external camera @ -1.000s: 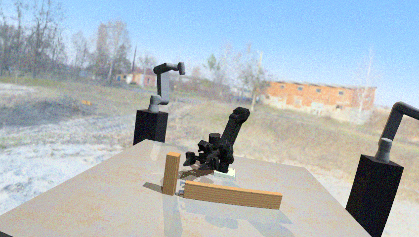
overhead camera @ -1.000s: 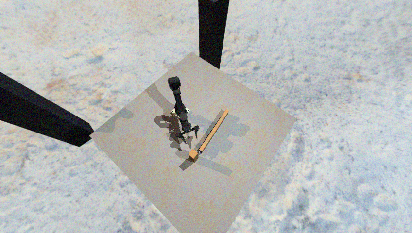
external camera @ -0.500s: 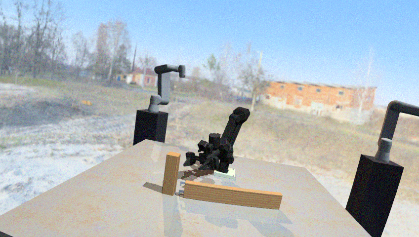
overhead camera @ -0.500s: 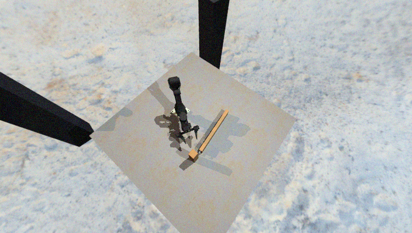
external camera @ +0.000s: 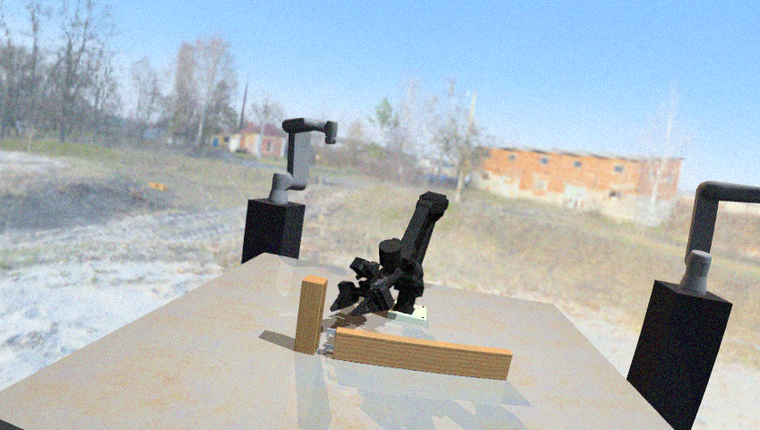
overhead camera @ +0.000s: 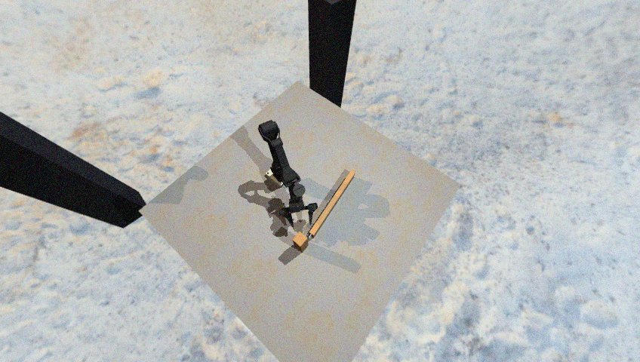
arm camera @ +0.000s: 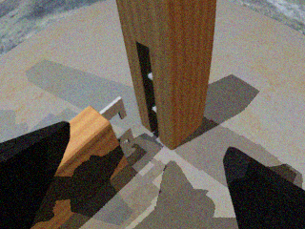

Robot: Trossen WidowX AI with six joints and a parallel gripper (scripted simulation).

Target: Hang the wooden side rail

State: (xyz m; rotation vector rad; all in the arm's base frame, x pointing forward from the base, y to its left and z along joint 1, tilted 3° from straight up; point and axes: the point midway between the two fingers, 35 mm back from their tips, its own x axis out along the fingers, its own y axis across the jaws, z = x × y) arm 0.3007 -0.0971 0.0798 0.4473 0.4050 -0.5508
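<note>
Right now the headboard post is 6 cm ahead of my gripper tip and 5 cm to the right of it.
</note>
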